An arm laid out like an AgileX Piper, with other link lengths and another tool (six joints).
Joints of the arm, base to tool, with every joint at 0 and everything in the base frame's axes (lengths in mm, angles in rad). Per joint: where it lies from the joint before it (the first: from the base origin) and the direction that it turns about. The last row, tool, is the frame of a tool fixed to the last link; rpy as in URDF.
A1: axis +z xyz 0 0 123
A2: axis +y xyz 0 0 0
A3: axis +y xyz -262.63 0 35.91
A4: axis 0.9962 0 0.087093 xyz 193.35 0 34.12
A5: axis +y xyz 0 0 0
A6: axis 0.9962 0 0.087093 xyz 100.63 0 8.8
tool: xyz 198.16 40 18.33 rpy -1.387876 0.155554 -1.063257
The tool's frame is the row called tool.
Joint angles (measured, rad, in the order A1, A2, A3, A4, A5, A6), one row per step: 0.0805 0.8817 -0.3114 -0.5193 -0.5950 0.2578; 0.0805 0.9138 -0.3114 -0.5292 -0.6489 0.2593; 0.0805 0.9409 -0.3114 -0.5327 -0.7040 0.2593; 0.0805 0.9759 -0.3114 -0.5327 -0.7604 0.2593; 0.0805 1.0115 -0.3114 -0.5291 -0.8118 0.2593; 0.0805 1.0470 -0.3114 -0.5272 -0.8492 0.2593; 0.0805 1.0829 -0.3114 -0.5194 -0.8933 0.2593; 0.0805 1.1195 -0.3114 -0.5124 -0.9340 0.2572; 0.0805 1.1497 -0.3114 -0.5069 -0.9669 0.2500; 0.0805 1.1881 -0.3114 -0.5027 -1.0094 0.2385
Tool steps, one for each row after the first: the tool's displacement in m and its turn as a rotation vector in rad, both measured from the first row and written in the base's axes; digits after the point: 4 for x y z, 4 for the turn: 0.0005 0.0079 0.0032 0.0068 -0.0136 0.0285; 0.0002 0.0147 0.0089 0.0193 -0.0332 0.0543; 0.0011 0.0210 0.0128 0.0356 -0.0457 0.0785; 0.0028 0.0258 0.0155 0.0540 -0.0534 0.0977; 0.0056 0.0294 0.0143 0.0669 -0.0494 0.1114; 0.0084 0.0322 0.0155 0.0871 -0.0508 0.1234; 0.0116 0.0346 0.0152 0.1037 -0.0497 0.1334; 0.0144 0.0364 0.0145 0.1123 -0.0506 0.1405; 0.0175 0.0390 0.0133 0.1195 -0.0534 0.1507
